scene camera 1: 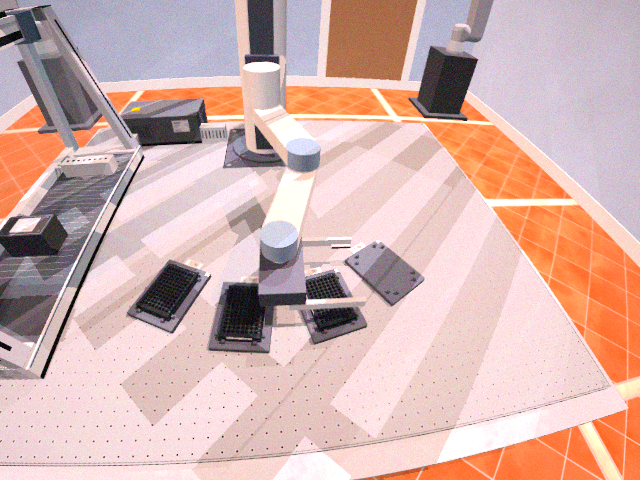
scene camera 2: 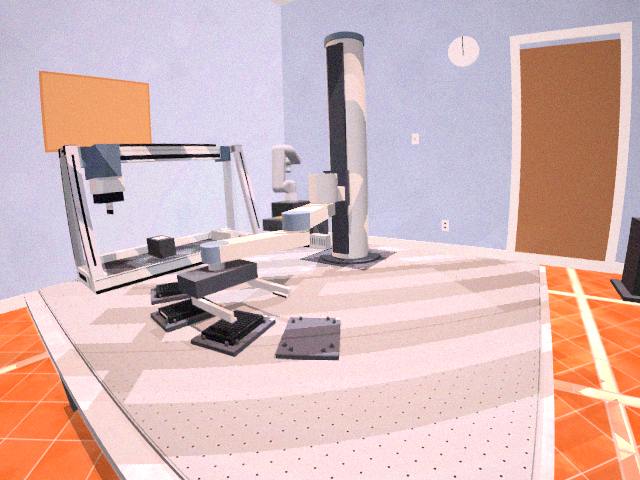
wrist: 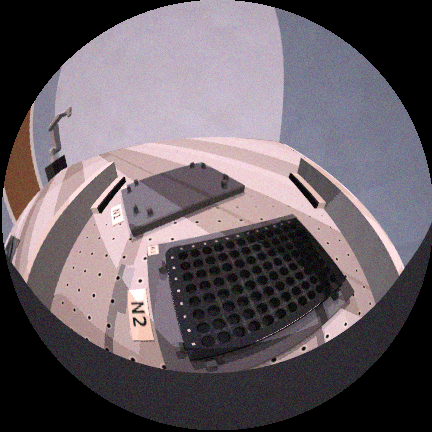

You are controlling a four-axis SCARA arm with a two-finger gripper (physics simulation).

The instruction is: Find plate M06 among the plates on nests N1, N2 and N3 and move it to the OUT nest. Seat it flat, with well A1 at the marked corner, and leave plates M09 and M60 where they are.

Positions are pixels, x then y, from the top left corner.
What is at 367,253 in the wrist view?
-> The gripper.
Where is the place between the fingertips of the gripper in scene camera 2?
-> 263,304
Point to an N1 nest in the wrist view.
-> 157,199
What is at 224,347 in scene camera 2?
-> An N2 nest.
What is the gripper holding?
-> Nothing.
